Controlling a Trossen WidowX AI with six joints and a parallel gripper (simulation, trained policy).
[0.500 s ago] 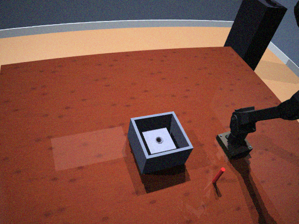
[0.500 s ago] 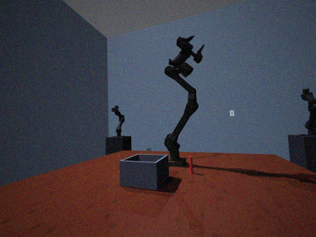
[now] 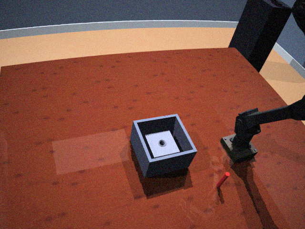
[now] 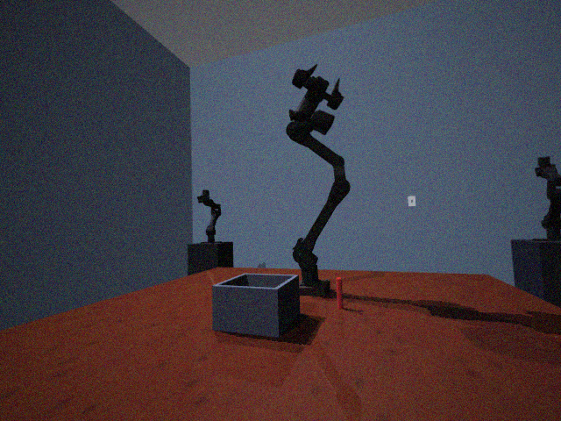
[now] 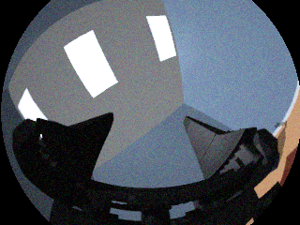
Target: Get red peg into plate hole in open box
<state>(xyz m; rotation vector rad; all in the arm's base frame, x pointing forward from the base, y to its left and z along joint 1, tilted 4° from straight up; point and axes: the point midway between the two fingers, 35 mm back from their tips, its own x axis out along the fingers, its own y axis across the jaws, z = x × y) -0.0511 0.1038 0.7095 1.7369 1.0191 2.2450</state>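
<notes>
The red peg lies 730 mm below my gripper tip, 190 mm ahead of it and 20 mm to the left of it. The rest, counted from my gripper tip: plate: 730 mm below, 320 mm ahead, 160 mm to the right; then grey box: 750 mm below, 320 mm ahead, 160 mm to the right.
</notes>
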